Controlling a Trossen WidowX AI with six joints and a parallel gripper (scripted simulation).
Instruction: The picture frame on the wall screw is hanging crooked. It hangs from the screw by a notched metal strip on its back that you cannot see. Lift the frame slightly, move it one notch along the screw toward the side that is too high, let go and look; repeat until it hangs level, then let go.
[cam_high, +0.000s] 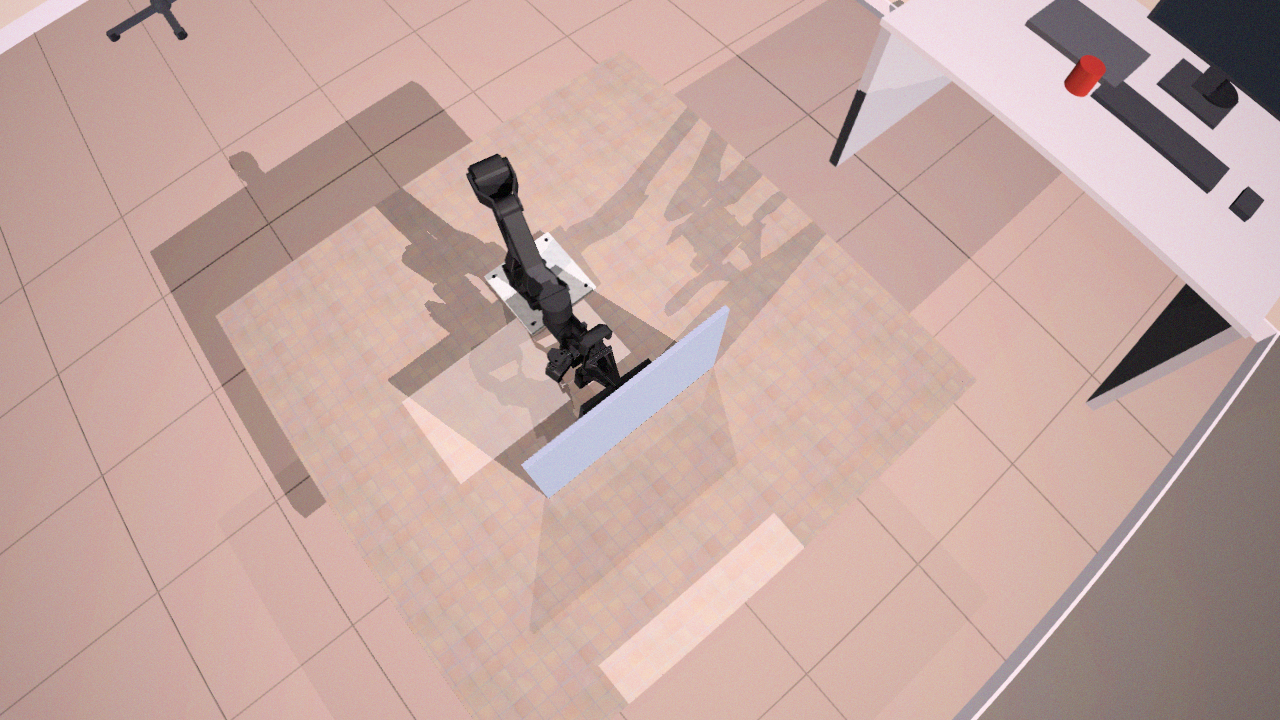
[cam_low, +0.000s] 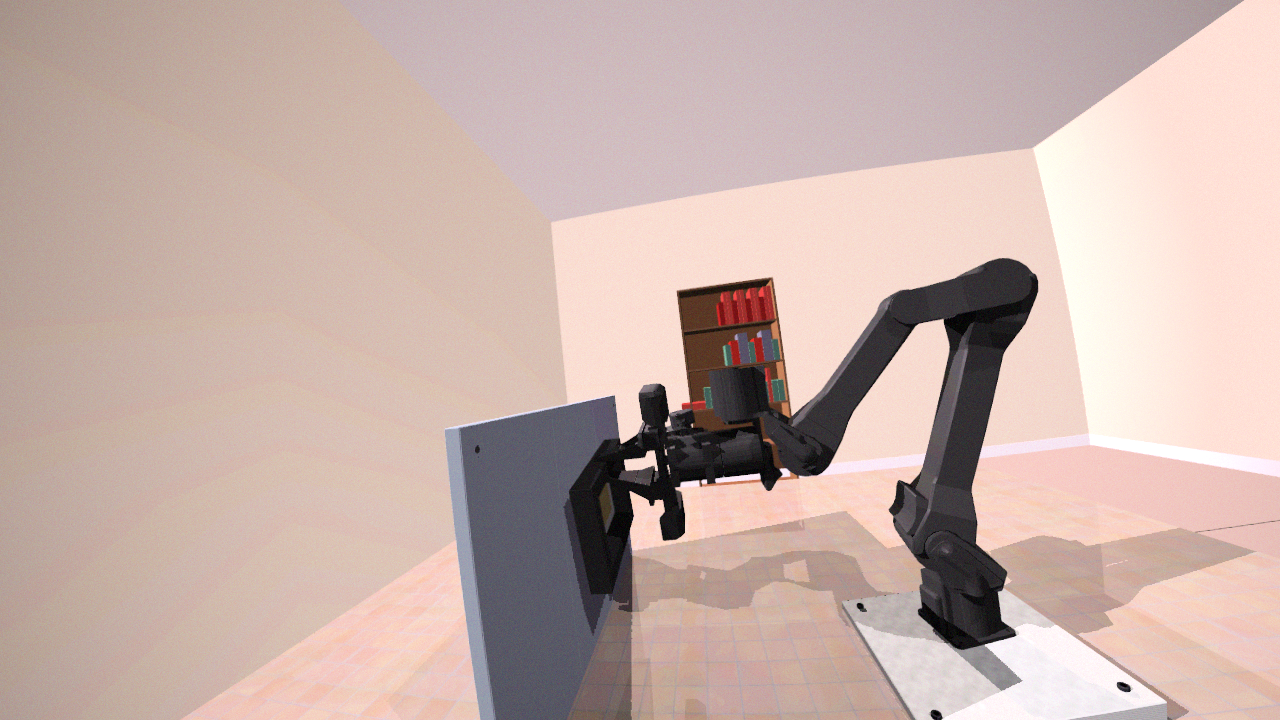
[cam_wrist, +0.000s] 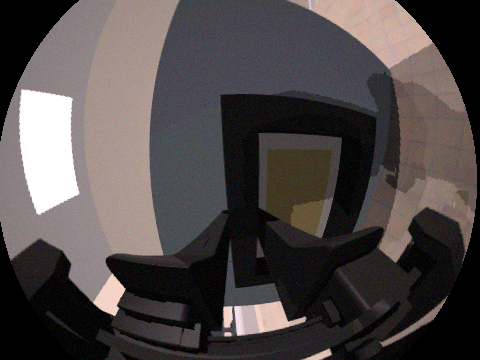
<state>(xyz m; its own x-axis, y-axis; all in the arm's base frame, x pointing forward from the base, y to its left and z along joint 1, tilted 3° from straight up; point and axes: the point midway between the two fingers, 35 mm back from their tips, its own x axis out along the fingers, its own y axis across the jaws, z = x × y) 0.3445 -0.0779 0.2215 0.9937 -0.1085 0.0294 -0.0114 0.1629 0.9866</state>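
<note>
The picture frame is 1 cm to the right of my gripper tip and 5 cm below it. Round my gripper tip: wall panel: 2 cm ahead, 7 cm below.
</note>
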